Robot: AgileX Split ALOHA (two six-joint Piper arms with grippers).
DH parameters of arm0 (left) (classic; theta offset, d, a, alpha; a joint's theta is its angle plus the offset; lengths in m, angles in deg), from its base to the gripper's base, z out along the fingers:
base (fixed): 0 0 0 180
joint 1: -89.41 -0.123 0 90
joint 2: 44.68 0 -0.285 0
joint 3: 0.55 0 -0.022 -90
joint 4: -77.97 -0.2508 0 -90
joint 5: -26.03 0 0.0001 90
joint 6: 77.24 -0.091 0 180
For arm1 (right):
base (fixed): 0 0 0 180
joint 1: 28.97 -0.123 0 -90
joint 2: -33.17 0 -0.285 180
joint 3: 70.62 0 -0.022 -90
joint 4: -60.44 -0.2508 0 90
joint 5: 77.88 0 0.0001 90
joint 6: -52.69 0.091 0 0
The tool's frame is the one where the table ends.
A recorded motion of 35 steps. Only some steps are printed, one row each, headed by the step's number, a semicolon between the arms.
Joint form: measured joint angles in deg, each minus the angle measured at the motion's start. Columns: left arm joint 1, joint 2, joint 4, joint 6, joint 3, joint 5; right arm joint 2, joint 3, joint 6, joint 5, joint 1, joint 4.
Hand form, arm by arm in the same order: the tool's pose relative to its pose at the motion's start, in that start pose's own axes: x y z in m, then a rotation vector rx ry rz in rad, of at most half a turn. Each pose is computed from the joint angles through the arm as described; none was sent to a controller.
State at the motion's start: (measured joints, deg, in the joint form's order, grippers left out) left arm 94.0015 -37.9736 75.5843 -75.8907 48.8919 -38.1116; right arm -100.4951 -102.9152 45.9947 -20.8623 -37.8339 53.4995
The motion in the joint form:
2: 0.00 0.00 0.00 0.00 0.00 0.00; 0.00 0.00 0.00 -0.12 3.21 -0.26
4: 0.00 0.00 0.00 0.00 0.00 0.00; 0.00 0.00 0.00 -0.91 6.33 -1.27
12: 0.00 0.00 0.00 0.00 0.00 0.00; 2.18 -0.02 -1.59 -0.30 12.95 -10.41
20: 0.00 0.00 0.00 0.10 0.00 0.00; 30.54 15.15 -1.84 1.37 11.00 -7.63
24: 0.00 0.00 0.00 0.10 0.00 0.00; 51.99 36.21 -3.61 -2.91 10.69 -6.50
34: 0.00 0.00 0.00 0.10 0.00 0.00; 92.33 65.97 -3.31 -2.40 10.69 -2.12
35: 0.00 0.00 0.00 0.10 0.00 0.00; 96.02 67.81 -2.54 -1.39 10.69 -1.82
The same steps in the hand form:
2: 0.0000 0.0000 0.0000 0.0000 0.0000 0.0000; 0.0013 -0.0264 -0.0028 0.0176 -0.0069 0.0542
4: 0.0000 0.0000 0.0000 0.0000 0.0000 0.0000; 0.0027 -0.0512 -0.0061 0.0259 -0.0273 0.1138
12: 0.0000 0.0000 0.0000 0.0000 0.0000 0.0000; 0.0060 -0.0911 -0.0330 -0.0583 -0.0979 0.2689
20: 0.0000 0.0000 0.0000 0.0000 0.0000 -0.0017; 0.0548 -0.0382 -0.1893 -0.0108 -0.2791 0.1625
24: 0.0000 0.0000 0.0000 0.0000 0.0000 -0.0017; 0.1415 -0.0110 -0.2334 0.0271 -0.3538 0.1195
34: 0.0000 0.0000 0.0000 0.0000 0.0000 -0.0017; 0.3132 0.0273 -0.2583 0.1192 -0.5102 0.0621
35: 0.0000 0.0000 0.0000 0.0000 0.0000 -0.0017; 0.3277 0.0303 -0.2579 0.1218 -0.5243 0.0685

